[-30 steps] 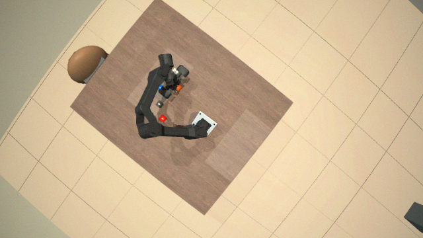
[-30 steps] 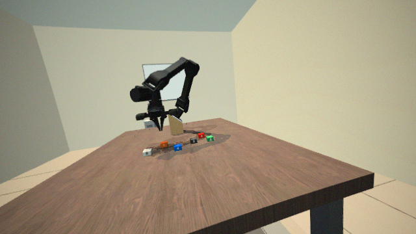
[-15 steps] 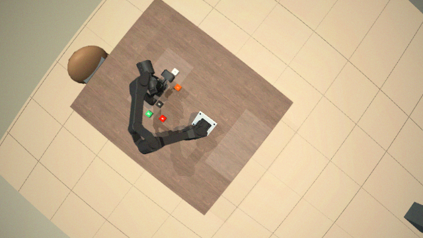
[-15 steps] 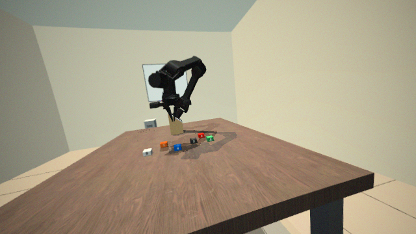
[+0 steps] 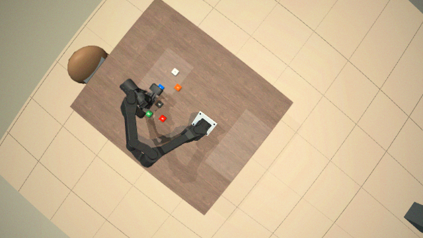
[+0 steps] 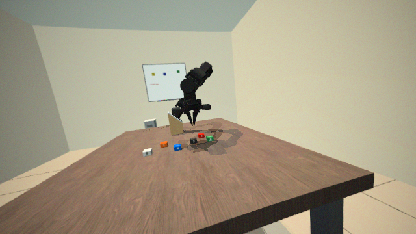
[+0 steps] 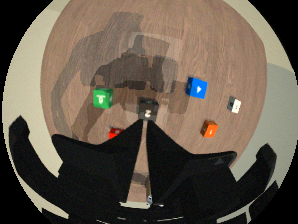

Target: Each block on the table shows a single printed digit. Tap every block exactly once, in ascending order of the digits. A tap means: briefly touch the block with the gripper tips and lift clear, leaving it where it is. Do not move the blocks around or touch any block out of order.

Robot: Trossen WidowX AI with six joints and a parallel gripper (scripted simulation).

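Now: gripper tip 2 cm past the black block, 1 cm to the left of it and 8 cm above it. The rest, counted from my gripper tip: green block (8 cm to the left, 8 cm below); then blue block (4 cm ahead, 9 cm to the right, 8 cm below); then red block (9 cm behind, 5 cm to the left, 8 cm below).
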